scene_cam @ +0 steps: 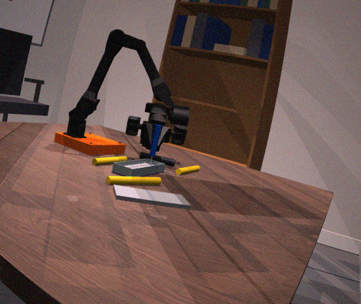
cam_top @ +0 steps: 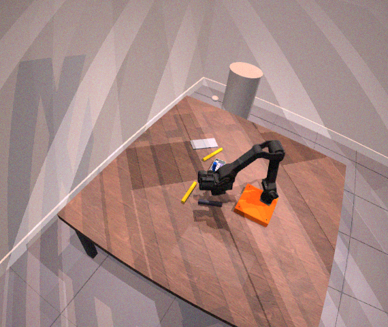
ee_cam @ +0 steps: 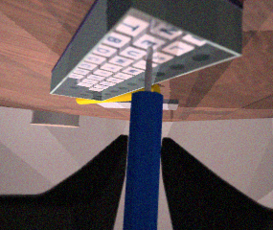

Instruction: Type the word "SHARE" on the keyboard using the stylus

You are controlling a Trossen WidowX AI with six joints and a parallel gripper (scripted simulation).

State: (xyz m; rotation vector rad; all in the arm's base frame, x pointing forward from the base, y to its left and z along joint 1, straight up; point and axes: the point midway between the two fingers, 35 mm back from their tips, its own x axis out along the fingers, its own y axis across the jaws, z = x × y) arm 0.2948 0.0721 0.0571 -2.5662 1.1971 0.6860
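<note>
The blue stylus lies 1 cm below my gripper tip. The rest, counted from my gripper tip: dark cylinder (8 cm behind, 14 cm to the left, 6 cm below); then yellow cylinder (9 cm ahead, 17 cm to the right, 6 cm below); then thin grey tip (5 cm below).
</note>
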